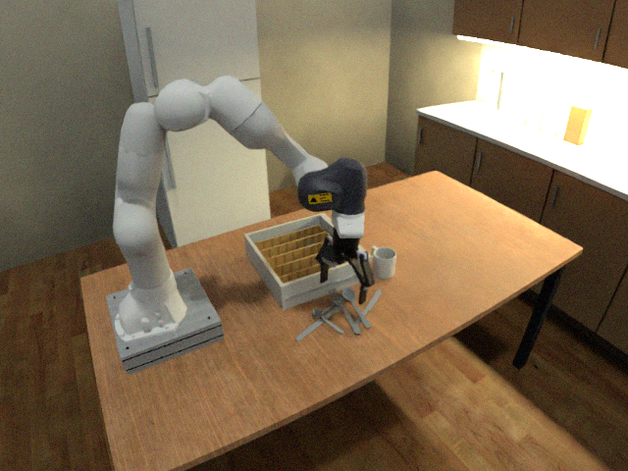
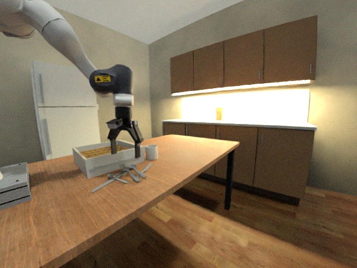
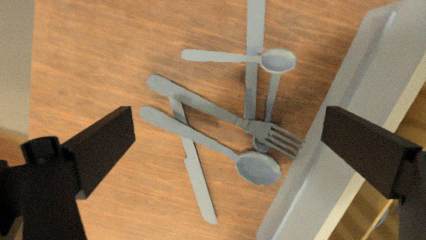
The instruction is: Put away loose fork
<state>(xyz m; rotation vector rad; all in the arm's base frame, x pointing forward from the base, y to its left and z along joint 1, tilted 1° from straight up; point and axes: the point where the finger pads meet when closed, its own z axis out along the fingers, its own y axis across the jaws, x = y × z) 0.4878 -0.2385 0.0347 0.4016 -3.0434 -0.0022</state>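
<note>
My hand is 5 cm past the spoon, 3 cm to the right of it and 11 cm above it. The rest, counted from my hand: white mug (26 cm ahead, 11 cm to the left, 8 cm below); then cutlery tray (4 cm ahead, 29 cm to the left, 8 cm below).
</note>
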